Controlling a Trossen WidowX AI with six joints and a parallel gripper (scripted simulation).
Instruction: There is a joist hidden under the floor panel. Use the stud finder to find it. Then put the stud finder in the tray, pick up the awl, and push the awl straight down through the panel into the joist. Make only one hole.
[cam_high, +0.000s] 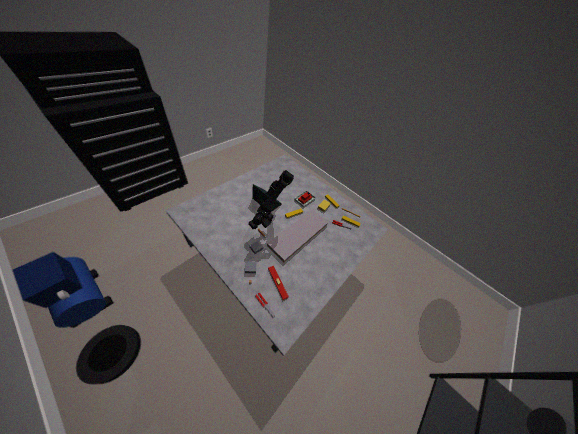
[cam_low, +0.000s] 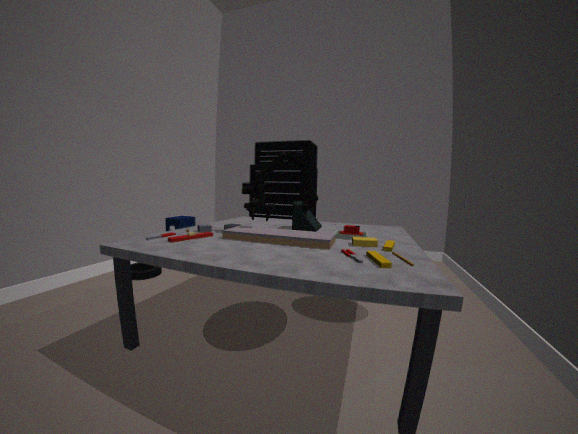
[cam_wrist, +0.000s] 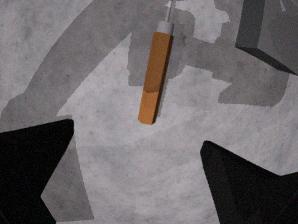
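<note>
The awl lies 60 mm ahead of my gripper tip, 50 mm below it and 10 mm to the right of it. Round my gripper tip: red level: 400 mm ahead, 160 mm to the right, 40 mm below; stud finder: 550 mm to the left, 20 mm behind, 10 mm below; pale green tray: 530 mm to the left, 40 mm below, 20 mm behind.
</note>
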